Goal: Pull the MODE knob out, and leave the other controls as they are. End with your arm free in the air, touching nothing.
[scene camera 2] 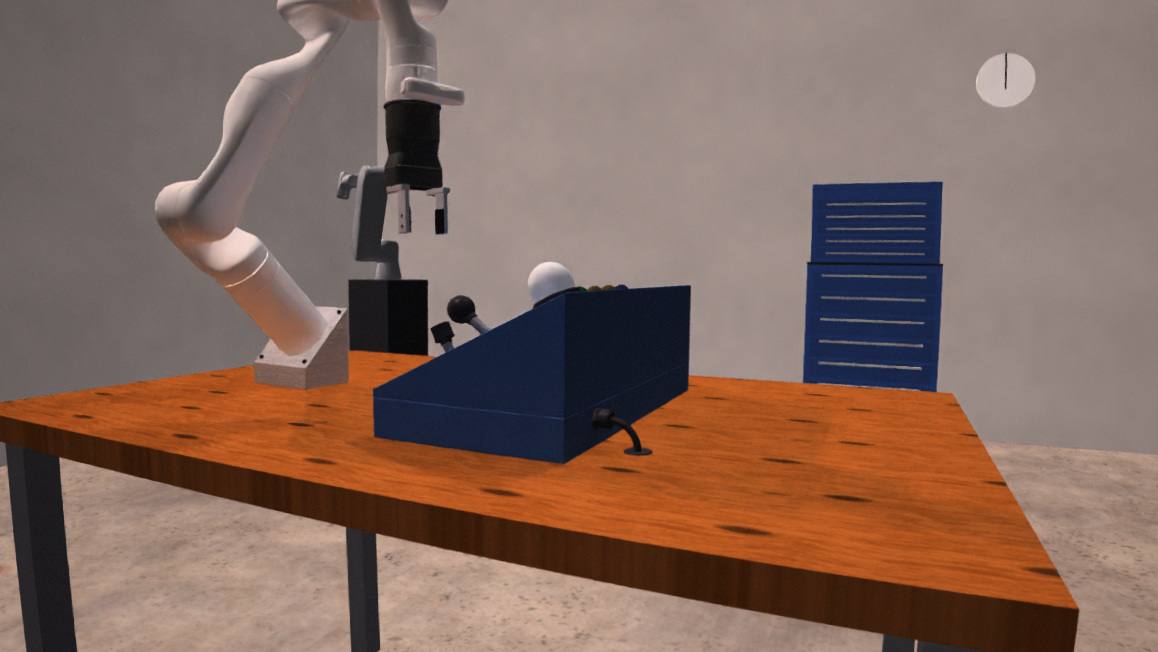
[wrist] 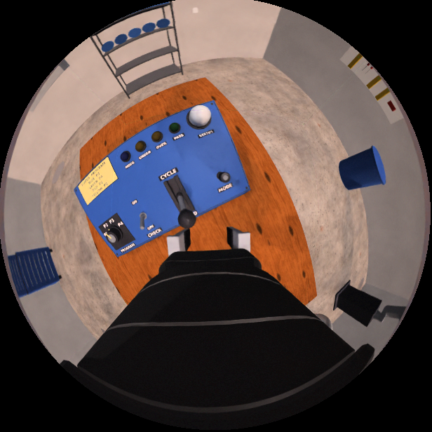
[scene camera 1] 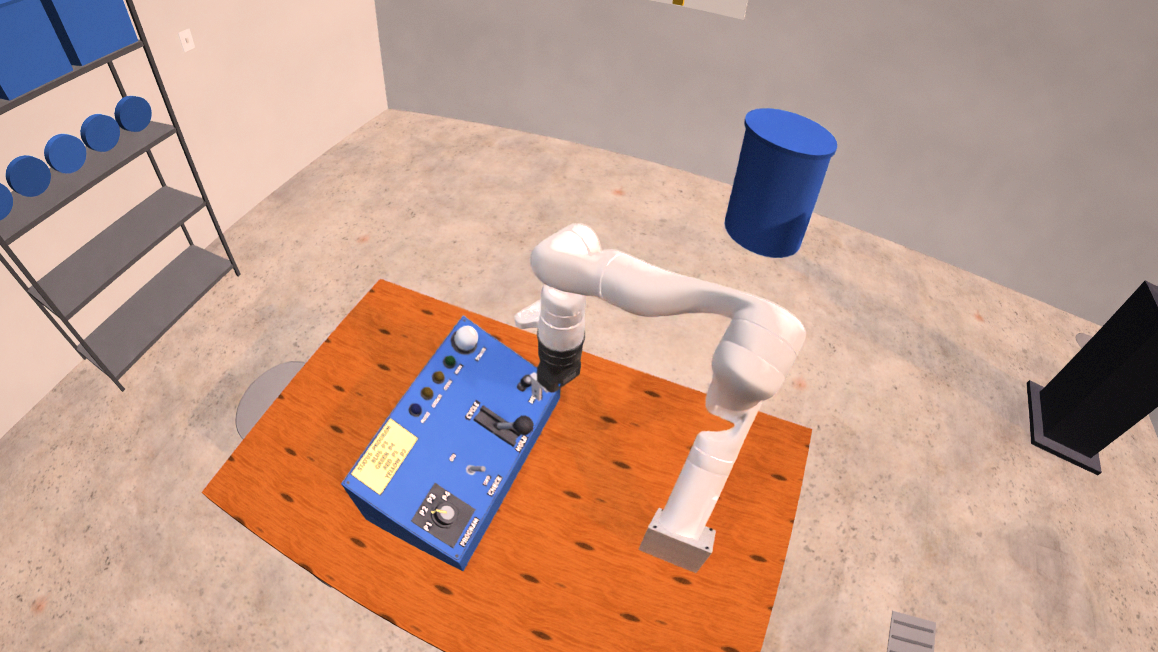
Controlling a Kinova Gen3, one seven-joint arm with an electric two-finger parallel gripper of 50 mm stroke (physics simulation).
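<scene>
The MODE knob is a small black knob on a grey stem, near the right end of the sloped blue panel. My gripper is open and empty, fingers pointing down. In scene camera 2 it hangs well above the knob, touching nothing. In the wrist view the knob lies ahead of the fingers, towards the right finger's side. How far the knob stands out is hard to tell.
The CYCLE lever with its black ball stands beside the MODE knob. The CHECK switch and PROGRAM dial are farther along. A white STATUS dome sits at the upper corner.
</scene>
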